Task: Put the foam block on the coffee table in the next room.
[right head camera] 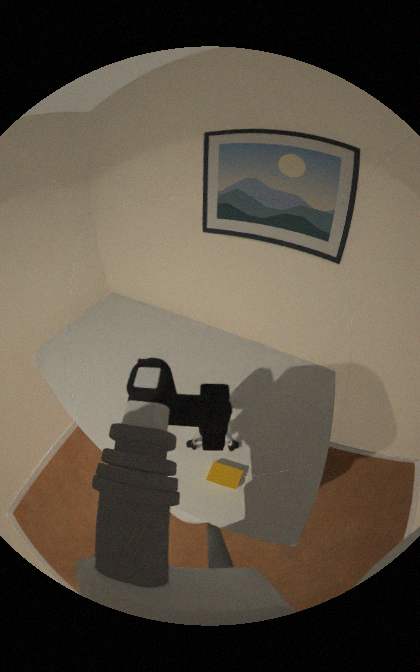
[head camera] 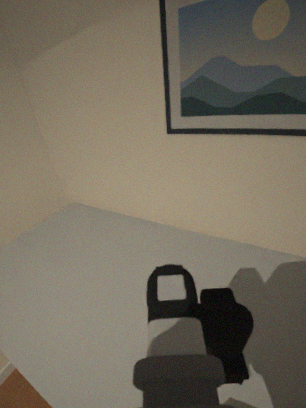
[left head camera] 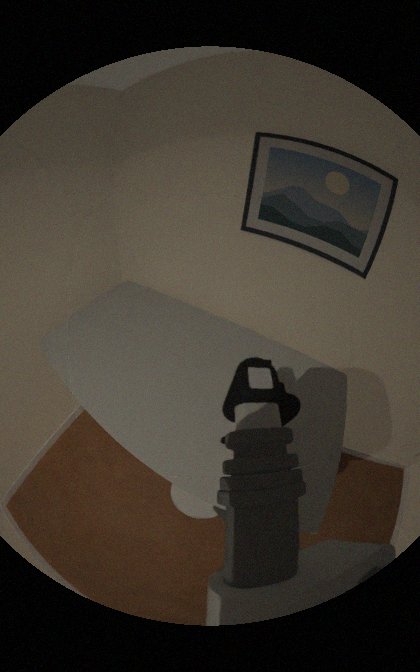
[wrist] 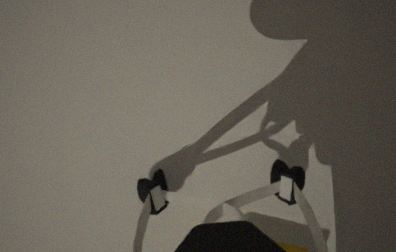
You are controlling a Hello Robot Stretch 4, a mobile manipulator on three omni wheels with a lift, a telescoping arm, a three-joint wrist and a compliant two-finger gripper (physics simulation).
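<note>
A yellow foam block (right head camera: 225,475) lies on the pale table (right head camera: 95,340) near its front edge in the right head camera view. In the wrist view a small part of the block (wrist: 294,248) shows at the bottom edge, behind the gripper body. My gripper (right head camera: 213,444) (wrist: 222,178) is open and empty, with its two fingertips wide apart. It hangs over the table, farther from the front edge than the block. The block does not show in the head camera view or the left head camera view. The coffee table cannot be made out in these views.
Walls stand behind and to the left of the table, with a framed mountain picture (head camera: 240,80) (left head camera: 320,200) (right head camera: 280,190) on the back wall. Brown floor (left head camera: 125,515) shows in front of the table. Shadows of the arm fall across the table's right part.
</note>
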